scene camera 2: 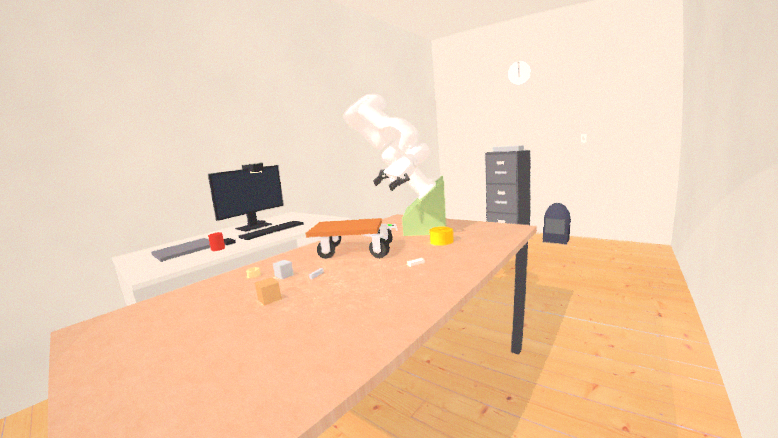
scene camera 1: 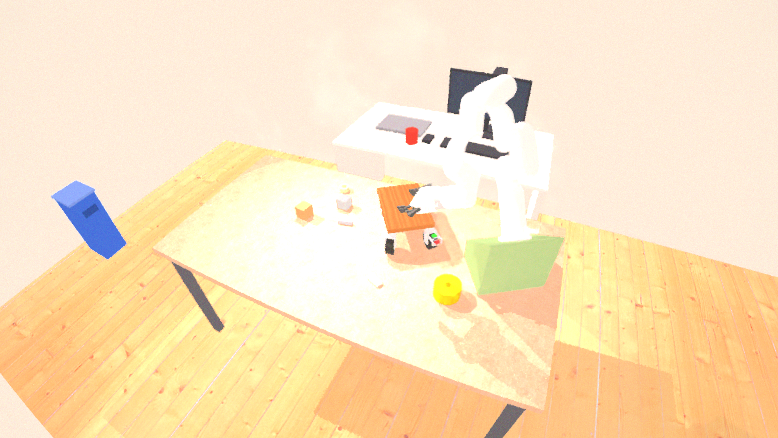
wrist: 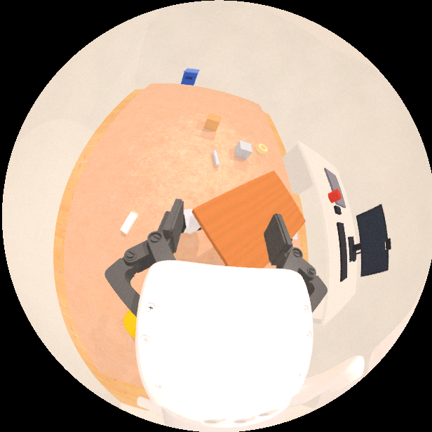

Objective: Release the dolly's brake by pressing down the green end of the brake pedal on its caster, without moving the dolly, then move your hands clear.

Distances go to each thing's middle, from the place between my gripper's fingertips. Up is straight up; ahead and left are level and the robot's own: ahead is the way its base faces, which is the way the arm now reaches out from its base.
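The dolly (scene camera 1: pixel 390 197) is 230 mm below my hand, 150 mm to the right of it and 30 mm ahead of it. As for the yellow cylinder (scene camera 1: pixel 447 288), I find it 150 mm to the left of my hand and 220 mm behind it, and it sits 260 mm below my hand as well.
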